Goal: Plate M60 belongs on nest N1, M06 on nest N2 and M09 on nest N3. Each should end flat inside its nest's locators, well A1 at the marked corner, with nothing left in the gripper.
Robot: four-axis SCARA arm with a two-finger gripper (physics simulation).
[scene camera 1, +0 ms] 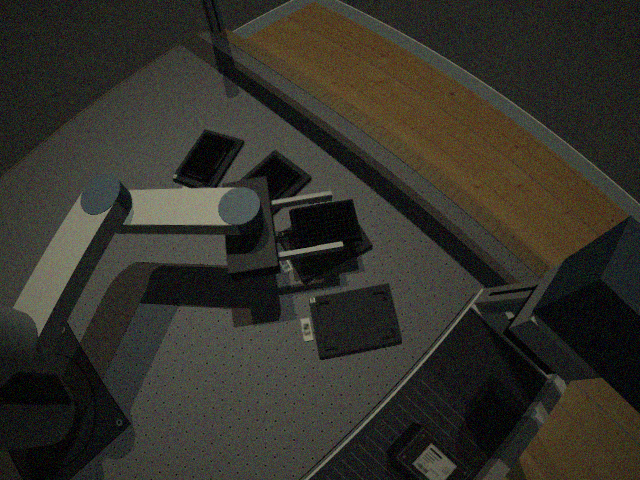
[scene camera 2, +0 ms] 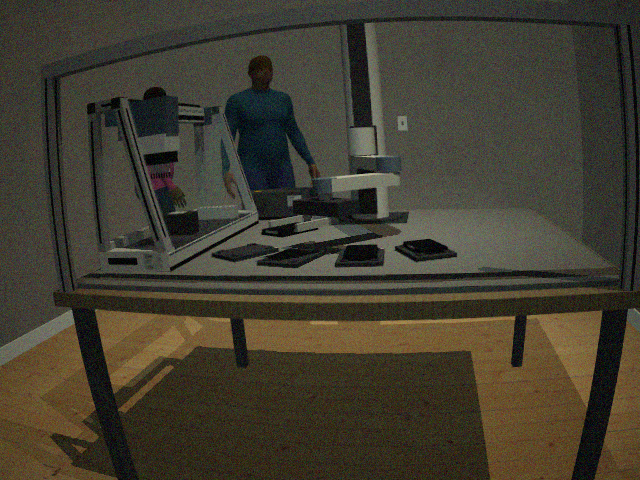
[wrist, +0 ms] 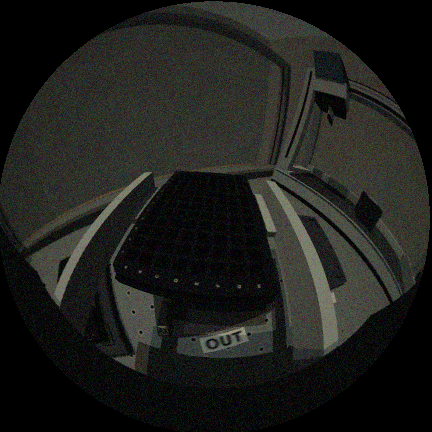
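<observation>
My gripper (scene camera 1: 336,219) (scene camera 2: 275,226) (wrist: 206,183) is shut on a dark well plate (scene camera 1: 324,222) (scene camera 2: 290,228) (wrist: 200,235), held roughly level above the OUT nest (scene camera 1: 366,244) (scene camera 2: 284,262) and turned relative to it. Its name is not readable. The bare nest N3 (scene camera 1: 356,322) (scene camera 2: 245,252) (wrist: 325,250) lies beside OUT. On OUT's other side, a dark plate (scene camera 1: 273,174) (scene camera 2: 360,252) sits on nest N2 (scene camera 1: 298,182) (scene camera 2: 359,264), partly behind the gripper body in scene camera 1. Another plate (scene camera 1: 206,155) (scene camera 2: 428,245) sits on nest N1 (scene camera 1: 227,165) (scene camera 2: 408,252). Their names and A1 corners are unreadable.
A framed machine (scene camera 1: 392,403) (scene camera 2: 214,233) stands beyond N3, with a dark box (scene camera 2: 183,222) inside. An upright post (scene camera 1: 214,31) stands at the table edge beyond N1. The OUT label (wrist: 224,340) shows below the held plate. A person in blue (scene camera 2: 263,134) stands behind the table.
</observation>
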